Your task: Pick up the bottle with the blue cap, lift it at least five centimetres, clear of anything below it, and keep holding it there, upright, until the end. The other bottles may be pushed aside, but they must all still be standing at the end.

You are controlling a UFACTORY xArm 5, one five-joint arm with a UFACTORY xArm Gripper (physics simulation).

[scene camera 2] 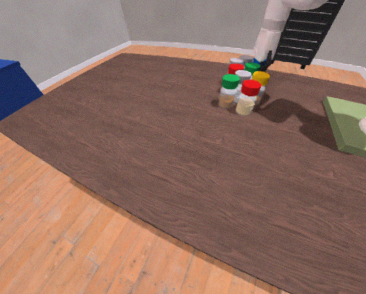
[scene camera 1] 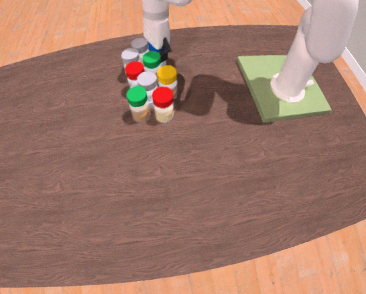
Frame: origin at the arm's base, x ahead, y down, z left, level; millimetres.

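Seen in the pictures: arm's base at its link origin: (scene camera 1: 287,88).
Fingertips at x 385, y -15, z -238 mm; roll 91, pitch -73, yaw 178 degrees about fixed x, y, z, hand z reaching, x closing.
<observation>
Offsets run from my fingertips to a thing's top centre.
The bottle with the blue cap @[dx +1, dy -65, dz +0 mm] (scene camera 1: 156,48) (scene camera 2: 258,62) is upright at the back of the cluster, mostly hidden by the arm and the other bottles; its base does not show. My gripper (scene camera 1: 158,49) (scene camera 2: 261,63) points down around it, just below the arm's white wrist. One black finger shows at the right of the cap; the far finger is hidden. The fingers look shut on the blue-capped bottle, low among its neighbours. A green-capped bottle @[dx +32, dy -64, dz +68 mm] (scene camera 1: 151,61) (scene camera 2: 252,68) stands close in front, and a grey-capped bottle @[dx +57, dy -64, dz -16 mm] (scene camera 1: 140,46) close at the left.
Other standing bottles: lavender-capped @[dx +94, dy -64, dz +29 mm] (scene camera 1: 130,56), red-capped @[dx +91, dy -64, dz +97 mm] (scene camera 1: 134,70), another lavender-capped @[dx +64, dy -64, dz +152 mm] (scene camera 1: 147,80), yellow-capped @[dx +4, dy -64, dz +146 mm] (scene camera 1: 167,75), front green-capped @[dx +102, dy -64, dz +198 mm] (scene camera 1: 137,96) and front red-capped @[dx +36, dy -64, dz +223 mm] (scene camera 1: 163,97). The arm's base stands on a green board (scene camera 1: 265,107) (scene camera 2: 345,135) at the right. A blue object (scene camera 2: 17,90) is at the far left.
</observation>
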